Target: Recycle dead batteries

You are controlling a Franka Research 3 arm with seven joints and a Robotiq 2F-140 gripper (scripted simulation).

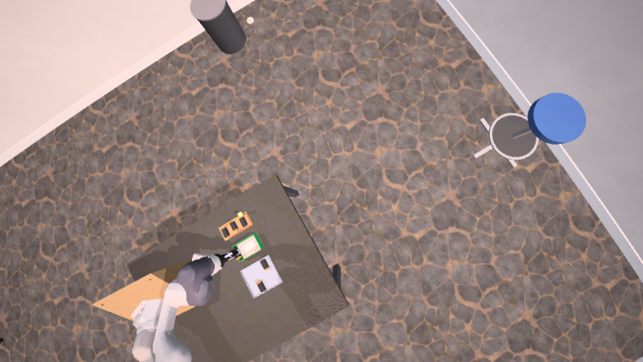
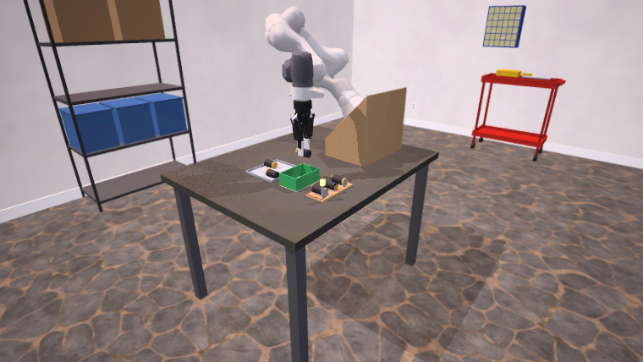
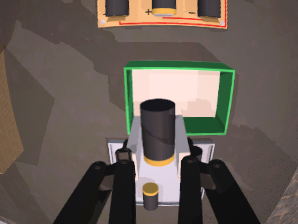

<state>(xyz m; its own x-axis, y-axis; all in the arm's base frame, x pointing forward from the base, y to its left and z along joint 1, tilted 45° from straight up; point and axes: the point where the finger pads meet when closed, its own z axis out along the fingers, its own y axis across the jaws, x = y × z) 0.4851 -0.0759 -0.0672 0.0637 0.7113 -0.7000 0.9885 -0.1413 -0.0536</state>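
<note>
Now: hand 30 mm short of the green recycling box and 140 mm above it. Round my hand: white tray: 10 mm behind, 190 mm to the right, 160 mm below; then bulb: 120 mm ahead, 180 mm to the left, 80 mm below.
</note>
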